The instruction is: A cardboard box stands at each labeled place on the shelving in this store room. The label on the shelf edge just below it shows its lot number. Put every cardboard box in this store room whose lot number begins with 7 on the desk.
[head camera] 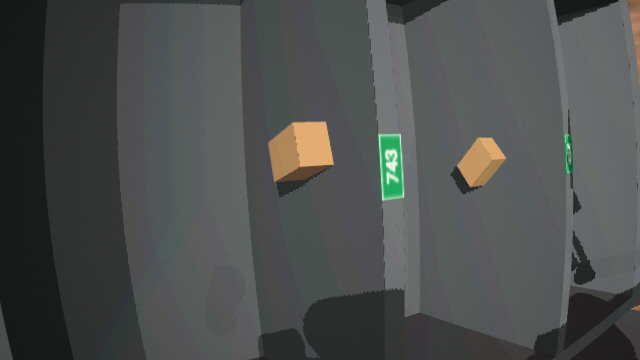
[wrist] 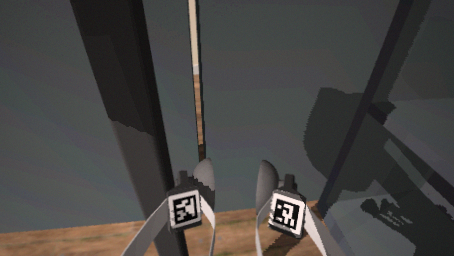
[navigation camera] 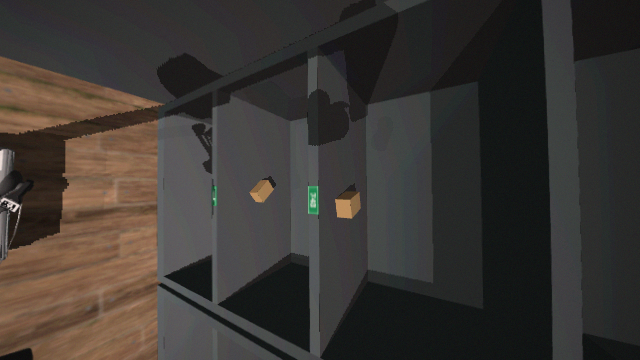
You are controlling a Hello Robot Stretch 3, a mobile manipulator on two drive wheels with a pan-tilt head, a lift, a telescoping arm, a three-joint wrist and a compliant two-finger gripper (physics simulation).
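Frame: origin at the robot's base, x back, y right, z up, level; centimetres.
Where they show: gripper, fingertip midpoint: [wrist: 235,177].
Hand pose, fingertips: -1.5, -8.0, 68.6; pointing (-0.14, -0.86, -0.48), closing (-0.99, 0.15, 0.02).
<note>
After its pixels a point has its place, as x, y, z.
A cardboard box [head camera: 314,145] {-57.6, 0.5, 101.5} [navigation camera: 347,205] {-57.4, -0.3, 103.1} stands on a shelf board whose edge bears the green label 743 [head camera: 391,166] {-46.5, -2.3, 97.5} [navigation camera: 313,200] {-46.5, -2.2, 97.6}. A second cardboard box [head camera: 479,162] {-65.8, -4.0, 58.4} [navigation camera: 261,191] {-64.7, -3.9, 58.4} stands one shelf lower. The label on its shelf edge [head camera: 568,154] {-46.5, -2.4, 52.2} [navigation camera: 214,195] {-46.4, -2.4, 52.2} is seen almost edge-on and cannot be fully read. My gripper [wrist: 235,177] {-1.5, -8.0, 68.6} is open with nothing between its fingers, in front of grey panels. Part of the gripper [navigation camera: 18,189] also shows at the left edge of the navigation view, apart from both boxes. The desk does not show in these views.
Grey shelving [head camera: 394,250] {-46.4, -12.3, 97.4} [navigation camera: 314,300] {-47.5, 24.8, 97.5} fills much of the head and navigation views, which are turned sideways. Its side and shelf panels carry dark shadows. A dark upright [wrist: 127,110] stands left of the fingers in the wrist view. Wooden floor [navigation camera: 100,210] {-26.5, 4.9, 0.0} [wrist: 75,240] {51.3, -42.2, 0.0} lies beside the shelving.
</note>
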